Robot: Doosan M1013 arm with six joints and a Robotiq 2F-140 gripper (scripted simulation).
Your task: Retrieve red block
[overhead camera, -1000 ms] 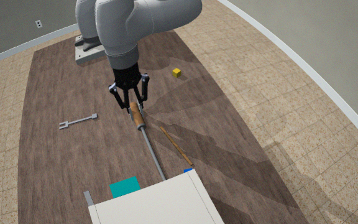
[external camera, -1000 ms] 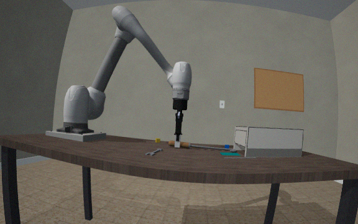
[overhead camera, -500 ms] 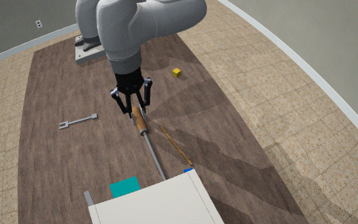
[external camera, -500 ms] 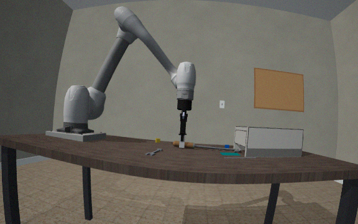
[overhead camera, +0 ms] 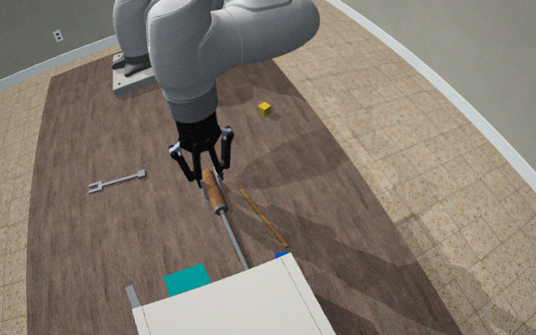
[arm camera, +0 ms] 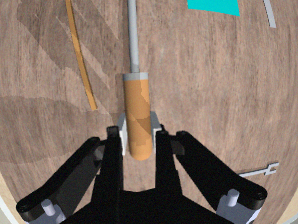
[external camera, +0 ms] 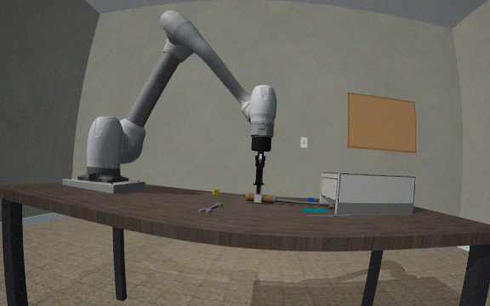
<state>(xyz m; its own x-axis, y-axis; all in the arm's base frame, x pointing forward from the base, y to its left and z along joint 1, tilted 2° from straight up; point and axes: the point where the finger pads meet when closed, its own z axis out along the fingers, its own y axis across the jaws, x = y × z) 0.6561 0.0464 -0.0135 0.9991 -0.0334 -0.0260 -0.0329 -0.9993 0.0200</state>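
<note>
Right now the teal square is 200 mm ahead of my hand, 130 mm to the right of it and 40 mm below it. From my hand the other things lie so: hook tool (130 mm ahead, 40 mm to the right, 20 mm below); then blue block (220 mm ahead, 60 mm to the left, 30 mm below); then thin wooden stick (110 mm ahead, 70 mm to the left, 40 mm below).
</note>
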